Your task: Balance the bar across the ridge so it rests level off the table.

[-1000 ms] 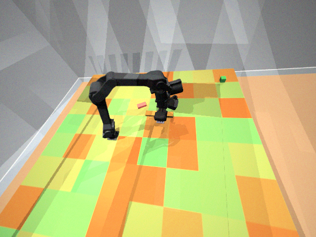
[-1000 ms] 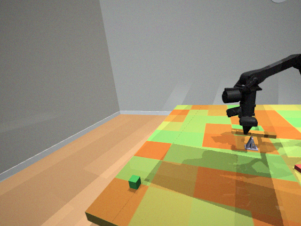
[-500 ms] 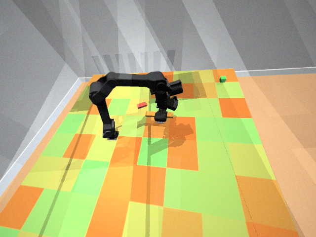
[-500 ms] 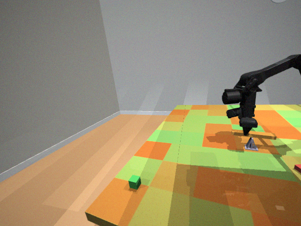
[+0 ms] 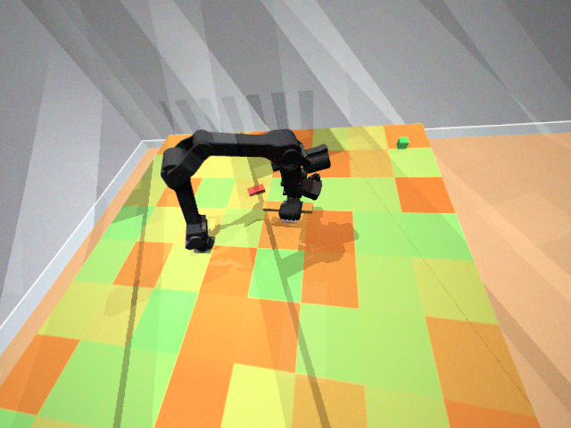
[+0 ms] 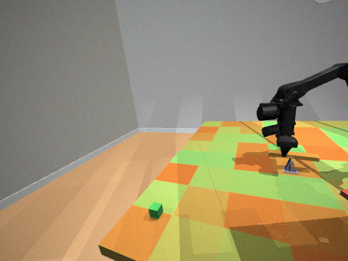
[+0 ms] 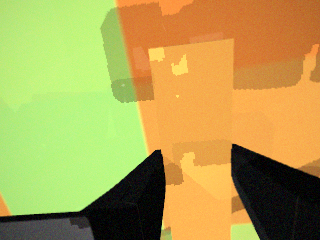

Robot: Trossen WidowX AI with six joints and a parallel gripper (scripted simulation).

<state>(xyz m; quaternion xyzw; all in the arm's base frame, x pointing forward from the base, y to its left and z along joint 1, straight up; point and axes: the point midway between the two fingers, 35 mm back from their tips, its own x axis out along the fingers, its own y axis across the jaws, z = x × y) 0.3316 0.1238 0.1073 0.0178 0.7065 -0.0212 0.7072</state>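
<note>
Right now the orange bar is 30 mm behind my gripper tip. Also, from my gripper tip: red block: 180 mm behind, 130 mm to the left, 60 mm below; green cube: 410 mm ahead, 380 mm to the left, 60 mm below.
</note>
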